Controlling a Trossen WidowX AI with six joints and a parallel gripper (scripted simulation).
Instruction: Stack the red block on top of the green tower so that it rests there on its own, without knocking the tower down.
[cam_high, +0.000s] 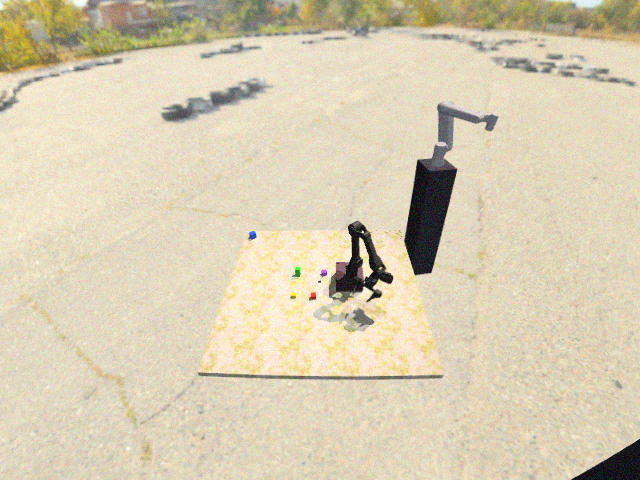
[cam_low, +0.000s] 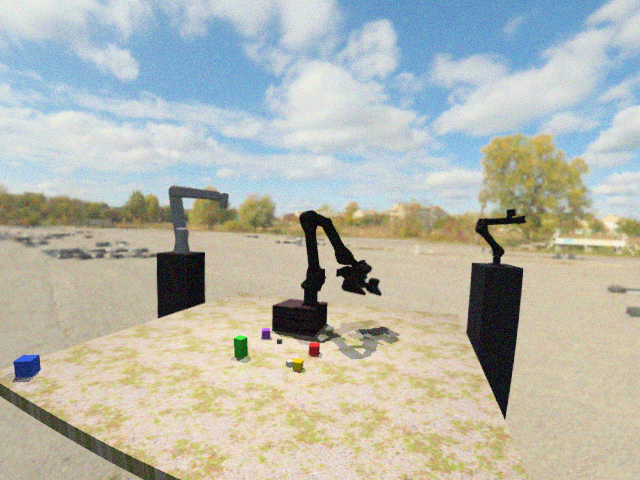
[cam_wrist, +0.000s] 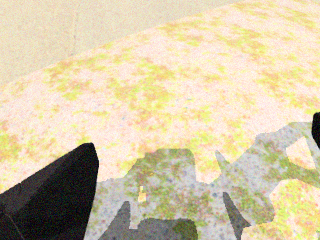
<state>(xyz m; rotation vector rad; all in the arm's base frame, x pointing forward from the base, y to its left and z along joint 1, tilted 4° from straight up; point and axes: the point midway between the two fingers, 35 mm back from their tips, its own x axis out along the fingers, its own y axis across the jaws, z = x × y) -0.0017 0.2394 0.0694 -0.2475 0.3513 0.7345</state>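
My gripper tip is 250 mm short of the red block, 200 mm to the left of it and 150 mm above it. Round my gripper tip: purple block (400 mm to the right, 150 mm below, 140 mm ahead); then tiny dark cube (340 mm to the right, 180 mm ahead, 150 mm below); then yellow block (370 mm ahead, 230 mm to the right, 150 mm below).
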